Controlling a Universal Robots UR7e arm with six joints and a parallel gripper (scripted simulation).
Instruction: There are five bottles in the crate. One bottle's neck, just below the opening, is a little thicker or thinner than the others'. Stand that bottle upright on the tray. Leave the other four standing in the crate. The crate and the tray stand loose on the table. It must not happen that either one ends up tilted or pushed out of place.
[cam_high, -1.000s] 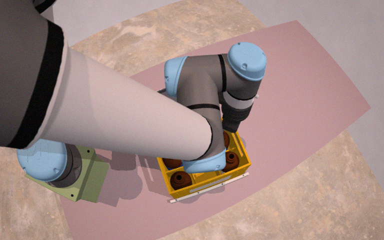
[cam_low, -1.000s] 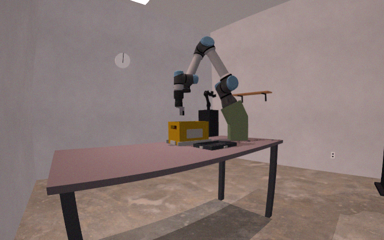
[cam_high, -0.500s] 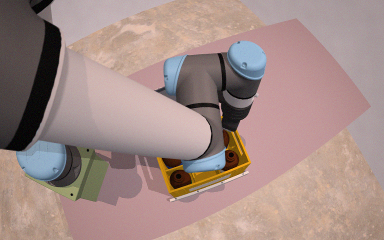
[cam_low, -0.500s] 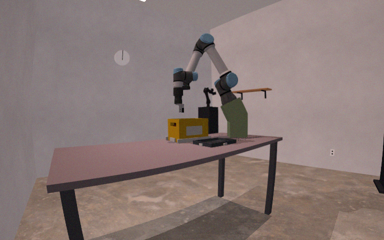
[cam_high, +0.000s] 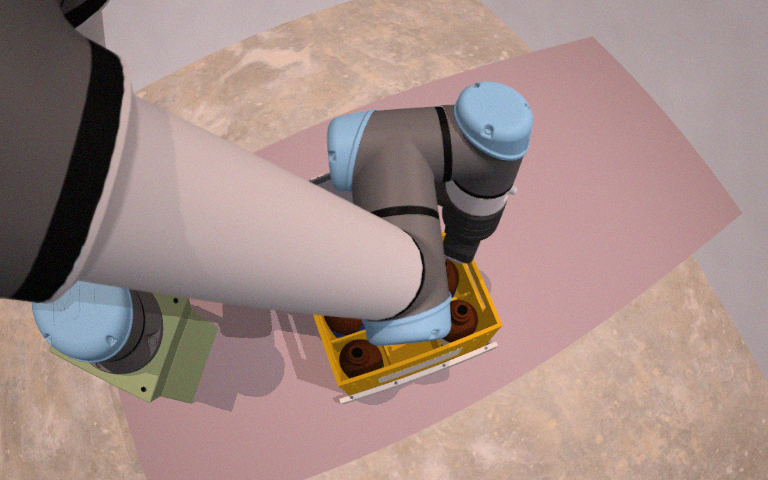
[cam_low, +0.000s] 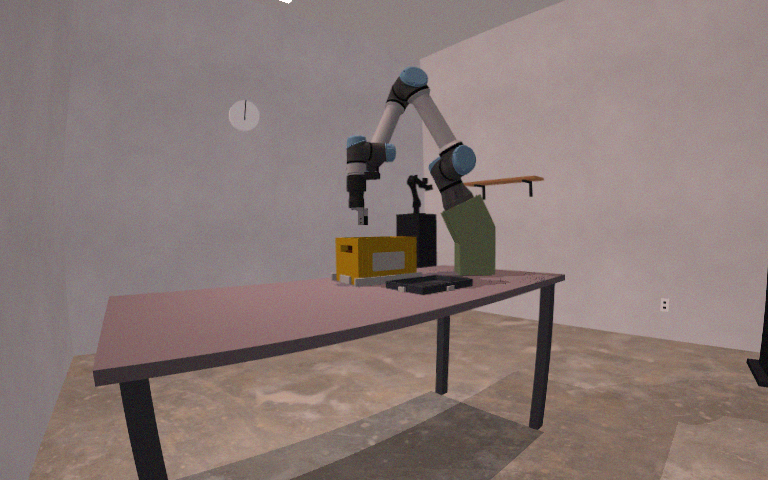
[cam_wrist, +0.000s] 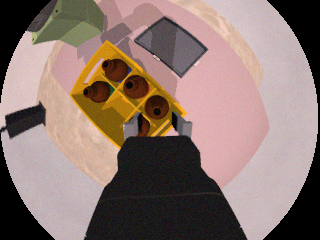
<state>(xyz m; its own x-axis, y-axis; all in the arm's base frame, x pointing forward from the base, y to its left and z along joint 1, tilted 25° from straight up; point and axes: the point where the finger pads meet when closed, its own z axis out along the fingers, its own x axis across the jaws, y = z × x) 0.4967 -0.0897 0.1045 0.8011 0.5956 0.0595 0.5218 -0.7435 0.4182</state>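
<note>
Right now my hand is 20 mm past the glass bottle, 80 mm to the left of it and 150 mm above it. From my hand the other things lie so: dark tray 80 mm behind, 250 mm to the left, 230 mm below; crate 90 mm behind, 30 mm to the right, 160 mm below.
</note>
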